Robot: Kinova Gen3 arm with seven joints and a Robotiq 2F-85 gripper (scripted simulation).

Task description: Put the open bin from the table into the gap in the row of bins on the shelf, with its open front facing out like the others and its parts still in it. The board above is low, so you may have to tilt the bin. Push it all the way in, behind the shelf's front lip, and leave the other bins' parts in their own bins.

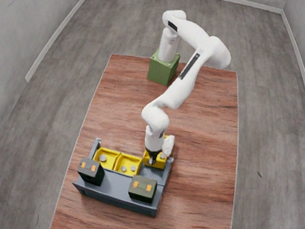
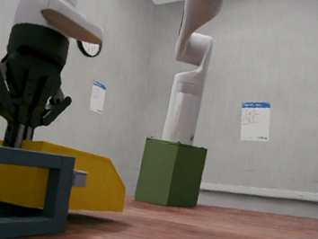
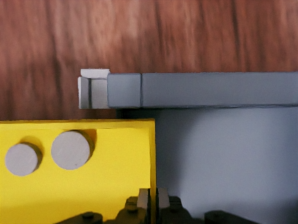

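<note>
My gripper is now 5 cm past the grey disc part, 3 cm to the right of it and 7 cm above it. Round my hand: grey shelf: 9 cm ahead, 12 cm to the right, 3 cm below.
</note>
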